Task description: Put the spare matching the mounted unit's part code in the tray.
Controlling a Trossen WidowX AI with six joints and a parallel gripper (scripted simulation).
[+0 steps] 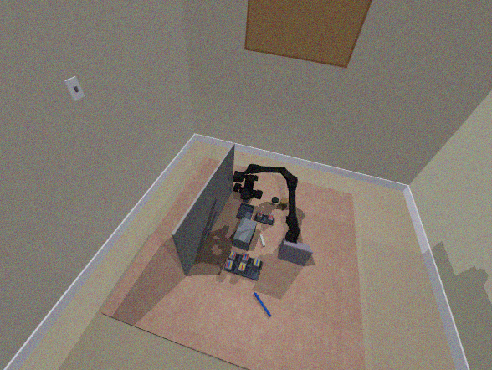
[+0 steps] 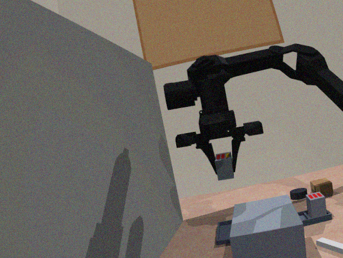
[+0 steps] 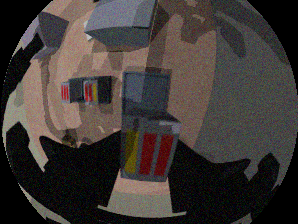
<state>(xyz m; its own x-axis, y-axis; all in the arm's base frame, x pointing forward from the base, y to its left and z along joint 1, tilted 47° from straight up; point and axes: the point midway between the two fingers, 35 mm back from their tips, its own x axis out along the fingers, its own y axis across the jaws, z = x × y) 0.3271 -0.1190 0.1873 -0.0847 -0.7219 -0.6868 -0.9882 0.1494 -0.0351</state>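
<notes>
My gripper tip is now 1 cm past the tray and 14 cm above it. The rest, counted from my gripper tip: dark panel: 19 cm ahead, 18 cm to the left, 9 cm above; unit: 4 cm behind, 22 cm to the left, 9 cm below; grey spare: 3 cm above.
</notes>
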